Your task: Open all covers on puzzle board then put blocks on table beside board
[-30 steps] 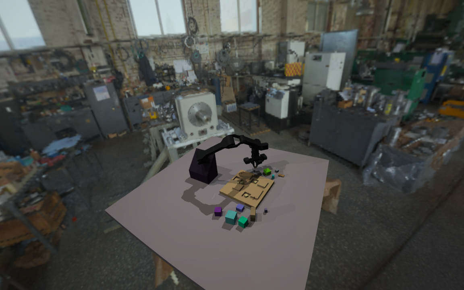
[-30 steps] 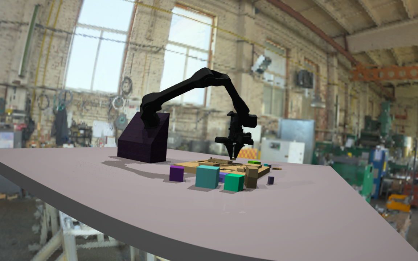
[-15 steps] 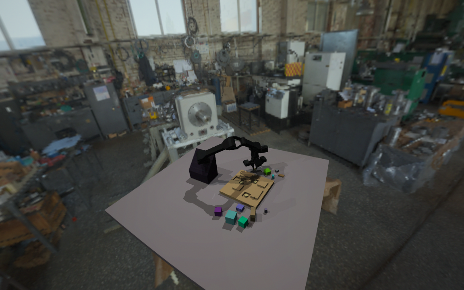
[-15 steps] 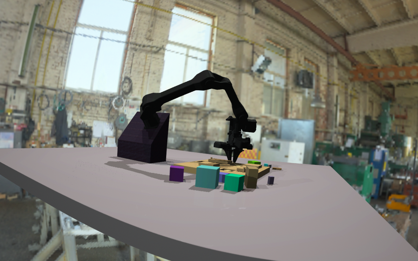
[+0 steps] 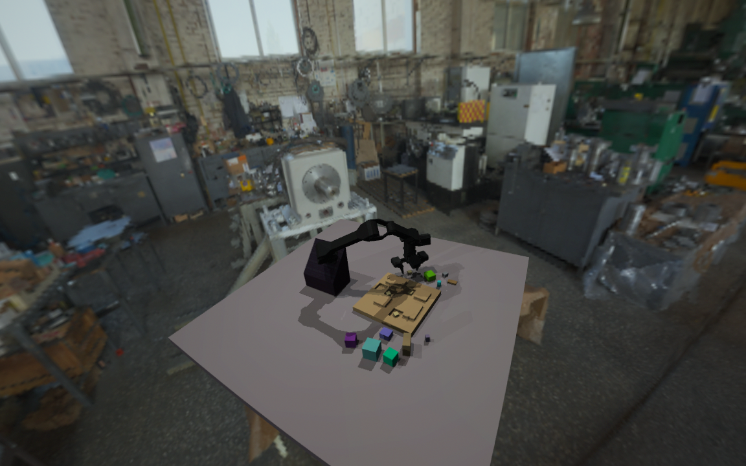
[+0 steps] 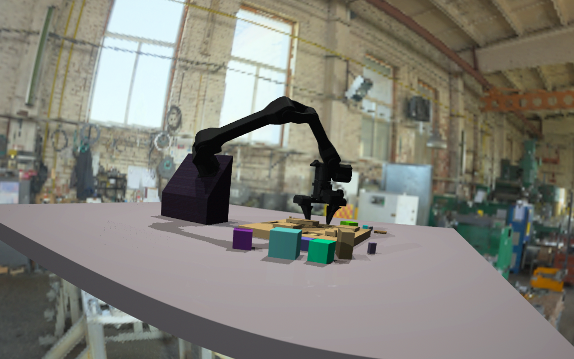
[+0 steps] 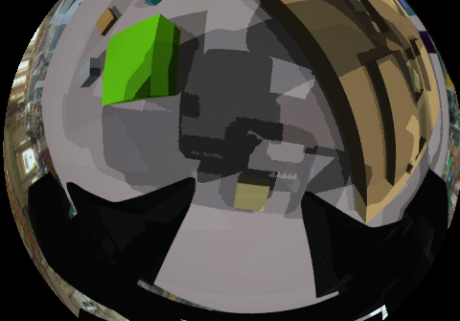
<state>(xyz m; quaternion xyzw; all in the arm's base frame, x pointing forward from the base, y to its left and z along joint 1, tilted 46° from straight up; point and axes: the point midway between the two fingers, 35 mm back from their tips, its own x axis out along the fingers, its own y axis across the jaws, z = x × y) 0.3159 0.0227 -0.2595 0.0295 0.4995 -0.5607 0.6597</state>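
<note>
Right now the tan puzzle board is 2 cm ahead of my gripper tip, 22 cm to the right of it and 1 cm above it. Also, from my gripper tip: small grey block 18 cm ahead, 4 cm to the left; lime block 11 cm ahead, 1 cm to the right, 1 cm above; small teal block 17 cm ahead, 6 cm to the right, 1 cm above.
</note>
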